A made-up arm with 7 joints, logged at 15 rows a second.
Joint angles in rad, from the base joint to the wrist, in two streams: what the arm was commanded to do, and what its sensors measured. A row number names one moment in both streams.
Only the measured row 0 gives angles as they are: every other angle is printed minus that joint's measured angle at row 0.
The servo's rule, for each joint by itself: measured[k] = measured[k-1] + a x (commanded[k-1-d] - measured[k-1]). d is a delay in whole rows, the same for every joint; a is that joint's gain. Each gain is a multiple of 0.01, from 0.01 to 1. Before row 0 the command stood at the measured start. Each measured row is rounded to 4 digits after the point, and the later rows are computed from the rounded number. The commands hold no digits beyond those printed.
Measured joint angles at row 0:
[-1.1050, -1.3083, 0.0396, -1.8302, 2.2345, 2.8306, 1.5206]
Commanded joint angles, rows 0 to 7:
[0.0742, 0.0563, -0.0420, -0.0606, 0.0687, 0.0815, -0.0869]
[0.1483, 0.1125, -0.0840, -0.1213, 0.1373, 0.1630, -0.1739]
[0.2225, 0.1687, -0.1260, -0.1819, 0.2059, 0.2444, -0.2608]
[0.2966, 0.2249, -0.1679, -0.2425, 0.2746, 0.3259, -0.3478]
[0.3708, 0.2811, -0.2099, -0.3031, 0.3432, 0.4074, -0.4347]
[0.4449, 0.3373, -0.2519, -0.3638, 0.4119, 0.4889, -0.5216]
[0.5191, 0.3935, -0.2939, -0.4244, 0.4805, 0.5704, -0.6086]
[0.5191, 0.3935, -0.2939, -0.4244, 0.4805, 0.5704, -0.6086]
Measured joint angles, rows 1 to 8:
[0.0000, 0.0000, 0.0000, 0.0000, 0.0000, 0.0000, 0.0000]
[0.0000, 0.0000, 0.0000, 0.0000, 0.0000, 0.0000, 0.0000]
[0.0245, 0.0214, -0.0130, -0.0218, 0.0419, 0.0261, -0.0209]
[0.0654, 0.0560, -0.0350, -0.0576, 0.1001, 0.0699, -0.0576]
[0.1172, 0.0988, -0.0632, -0.1023, 0.1646, 0.1257, -0.1064]
[0.1764, 0.1467, -0.0957, -0.1528, 0.2317, 0.1898, -0.1643]
[0.2406, 0.1978, -0.1311, -0.2069, 0.2997, 0.2594, -0.2292]
[0.3080, 0.2508, -0.1685, -0.2634, 0.3681, 0.3328, -0.2994]
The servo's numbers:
d 2
a 0.33 0.38 0.31 0.36 0.61 0.32 0.24

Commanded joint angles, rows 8 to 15:
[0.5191, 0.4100, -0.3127, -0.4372, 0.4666, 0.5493, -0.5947]
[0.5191, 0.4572, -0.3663, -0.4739, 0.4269, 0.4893, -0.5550]
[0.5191, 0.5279, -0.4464, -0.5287, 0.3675, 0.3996, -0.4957]
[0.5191, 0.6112, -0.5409, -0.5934, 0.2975, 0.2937, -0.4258]
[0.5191, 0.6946, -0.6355, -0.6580, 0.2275, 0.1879, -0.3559]
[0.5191, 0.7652, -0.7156, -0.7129, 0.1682, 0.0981, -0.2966]
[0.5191, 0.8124, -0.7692, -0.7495, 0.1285, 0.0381, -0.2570]
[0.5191, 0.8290, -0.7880, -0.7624, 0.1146, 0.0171, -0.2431]
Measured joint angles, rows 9 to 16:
[0.3777, 0.3050, -0.2074, -0.3214, 0.4367, 0.4088, -0.3736]
[0.4244, 0.3386, -0.2342, -0.3585, 0.4634, 0.4605, -0.4300]
[0.4557, 0.3657, -0.2585, -0.3868, 0.4654, 0.4889, -0.4695]
[0.4766, 0.4005, -0.2919, -0.4182, 0.4419, 0.4890, -0.4900]
[0.4906, 0.4489, -0.3398, -0.4580, 0.3965, 0.4604, -0.4914]
[0.5000, 0.5106, -0.4021, -0.5067, 0.3361, 0.4071, -0.4757]
[0.5063, 0.5805, -0.4745, -0.5612, 0.2699, 0.3370, -0.4469]
[0.5105, 0.6507, -0.5492, -0.6158, 0.2079, 0.2606, -0.4108]

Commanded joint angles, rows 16 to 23:
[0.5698, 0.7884, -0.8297, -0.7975, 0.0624, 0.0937, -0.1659]
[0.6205, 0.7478, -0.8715, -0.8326, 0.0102, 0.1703, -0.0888]
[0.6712, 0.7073, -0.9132, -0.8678, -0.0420, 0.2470, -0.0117]
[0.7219, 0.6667, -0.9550, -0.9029, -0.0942, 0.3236, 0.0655]
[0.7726, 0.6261, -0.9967, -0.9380, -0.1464, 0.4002, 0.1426]
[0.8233, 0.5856, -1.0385, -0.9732, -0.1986, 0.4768, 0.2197]
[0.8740, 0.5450, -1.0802, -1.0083, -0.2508, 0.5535, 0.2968]
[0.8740, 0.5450, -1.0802, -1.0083, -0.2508, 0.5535, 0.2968]
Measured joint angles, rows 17 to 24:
[0.5133, 0.7121, -0.6174, -0.6639, 0.1595, 0.1894, -0.3739]
[0.5152, 0.7565, -0.6703, -0.6994, 0.1321, 0.1343, -0.3425]
[0.5332, 0.7686, -0.7197, -0.7347, 0.0896, 0.1213, -0.3001]
[0.5620, 0.7607, -0.7668, -0.7699, 0.0412, 0.1370, -0.2494]
[0.5980, 0.7404, -0.8122, -0.8051, -0.0096, 0.1722, -0.1924]
[0.6389, 0.7124, -0.8565, -0.8403, -0.0612, 0.2206, -0.1305]
[0.6830, 0.6796, -0.9000, -0.8755, -0.1132, 0.2781, -0.0650]
[0.7293, 0.6439, -0.9429, -0.9107, -0.1653, 0.3417, 0.0033]

